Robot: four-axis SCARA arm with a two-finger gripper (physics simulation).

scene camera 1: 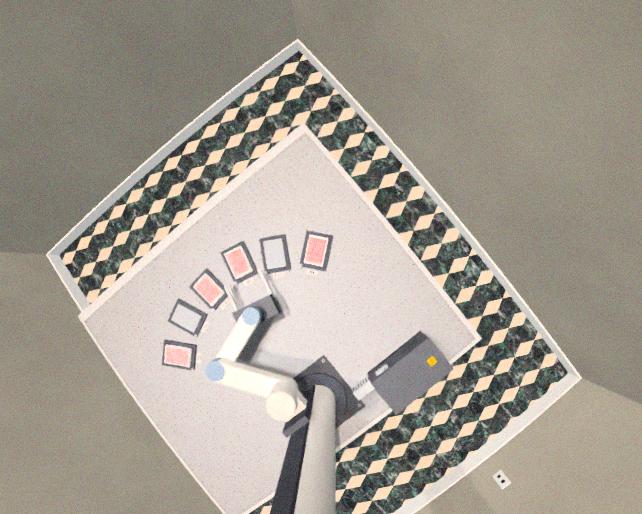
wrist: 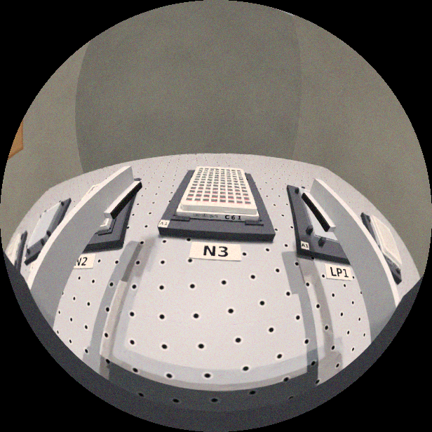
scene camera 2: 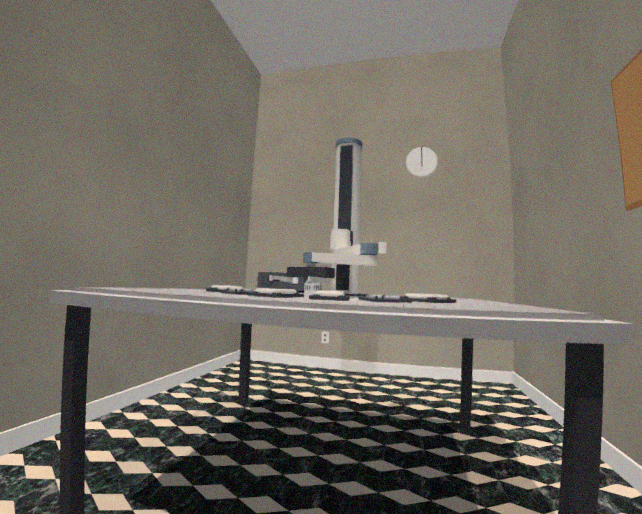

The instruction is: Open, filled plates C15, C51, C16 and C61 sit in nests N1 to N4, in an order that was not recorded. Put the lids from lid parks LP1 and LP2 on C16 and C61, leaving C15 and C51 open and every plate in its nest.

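Places are measured from the arm's base along level axes (x ahead, y left, z up), in metres.
Pixels of known places: gripper, fingertip midpoint: (scene camera 1: 242,277) (scene camera 2: 288,278); arm's base at its link origin: (scene camera 1: 319,399).
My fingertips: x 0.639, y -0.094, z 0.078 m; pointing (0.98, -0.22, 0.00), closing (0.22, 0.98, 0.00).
Note:
For each thing: its top centre in the pictures, then the offset to it from my fingertips. "spot": a spot on its surface instead.
- Open plate C61 at its top centre: (scene camera 2: 277,288) (scene camera 1: 237,262) dy -0.013, dx +0.075, dz -0.039 m
- LP1 lid at its top centre: (scene camera 1: 274,253) dy -0.167, dx +0.001, dz -0.047 m
- N2 plate at its top centre: (scene camera 2: 331,291) (scene camera 1: 207,289) dy +0.174, dx +0.065, dz -0.039 m
- LP2 lid at its top centre: (scene camera 2: 383,295) (scene camera 1: 185,318) dy +0.345, dx +0.032, dz -0.047 m
- N1 plate at its top centre: (scene camera 2: 426,294) (scene camera 1: 176,356) dy +0.490, dx -0.080, dz -0.039 m
- N4 plate at its top centre: (scene camera 1: 315,250) (scene camera 2: 227,285) dy -0.320, dx -0.105, dz -0.039 m
- dark grey box at a spot on its surface: (scene camera 1: 409,372) spot: dy -0.307, dx -0.737, dz +0.050 m
My gripper (scene camera 1: 245,278) (scene camera 2: 283,278) (wrist: 224,176) is open and empty, low in front of nest N3, its fingers pointing at it. Open plate C61 (scene camera 1: 237,261) (wrist: 218,192) sits in nest N3 (wrist: 217,232), between and beyond the fingertips. The LP1 lid (scene camera 1: 275,253) is pale and lies in its park, partly behind the right finger in the wrist view. The N2 plate (scene camera 1: 207,289) is mostly hidden by the left finger there. The LP2 lid (scene camera 1: 187,316) (wrist: 46,224) lies in its park. The N1 plate (scene camera 1: 178,354) and N4 plate (scene camera 1: 316,250) (wrist: 386,240) are open, their labels unreadable.
The nests and lid parks form an arc on the pale table (scene camera 1: 342,315) (scene camera 2: 342,315). A dark grey box (scene camera 1: 409,372) with a yellow button stands right of the arm base (scene camera 1: 351,398). The arm column (scene camera 2: 343,187) rises behind the plates.

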